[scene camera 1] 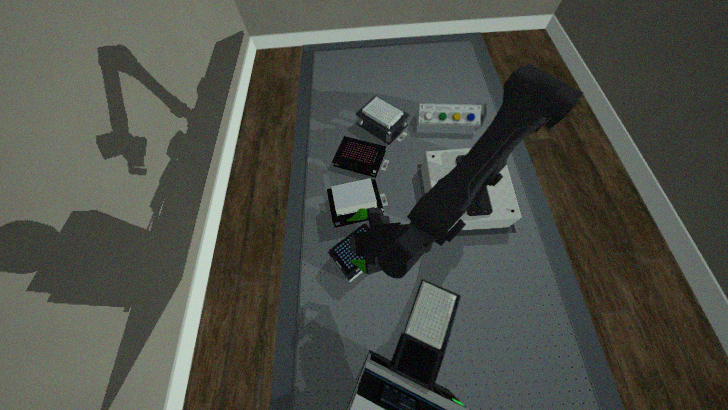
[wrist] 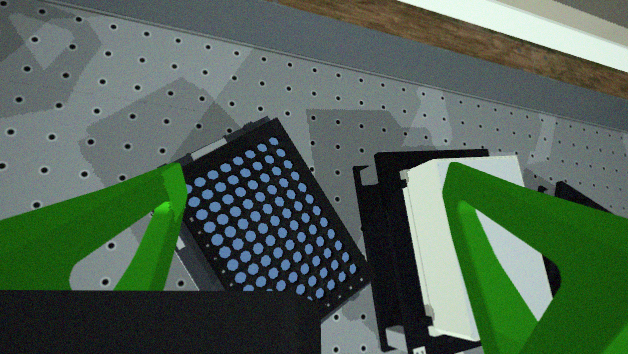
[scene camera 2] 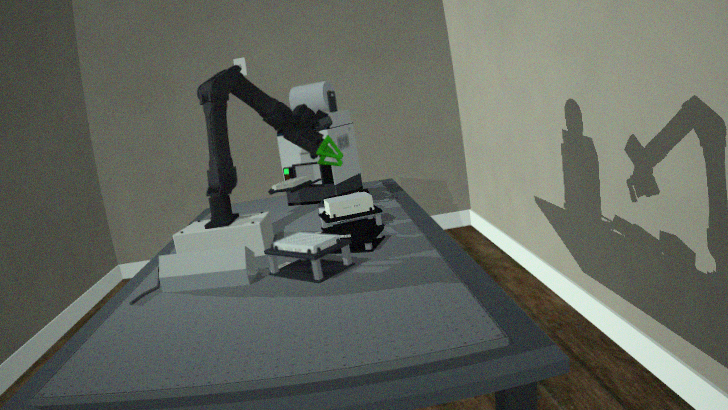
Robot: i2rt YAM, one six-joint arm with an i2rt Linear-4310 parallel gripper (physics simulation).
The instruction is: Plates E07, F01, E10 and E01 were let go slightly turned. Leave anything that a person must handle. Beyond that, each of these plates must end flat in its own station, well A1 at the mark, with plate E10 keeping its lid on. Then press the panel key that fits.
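Observation:
My gripper (scene camera 1: 358, 240) (scene camera 2: 330, 151) (wrist: 314, 177) is open and empty above a black plate with blue wells (scene camera 1: 347, 250) (wrist: 265, 215). One finger is over that plate's edge in the wrist view, the other over the neighbouring white-topped plate (scene camera 1: 354, 196) (scene camera 2: 348, 204) (wrist: 440, 260), on a black station. A black plate with red wells (scene camera 1: 359, 151) lies farther along the row. A white-welled plate (scene camera 1: 383, 112) (scene camera 2: 308, 241) sits on a raised station at the row's end. Another (scene camera 1: 433, 314) (scene camera 2: 291, 183) lies on the instrument's tray. Plate names are not readable; small turns are hard to judge.
The key panel (scene camera 1: 450, 127) (scene camera 2: 203, 269) has white (scene camera 1: 428, 116), green (scene camera 1: 442, 116), yellow (scene camera 1: 456, 116) and blue (scene camera 1: 471, 116) keys. My arm stands on a white base (scene camera 1: 501, 196) (scene camera 2: 254, 229). A tall instrument (scene camera 2: 351, 157) stands at the table's other end.

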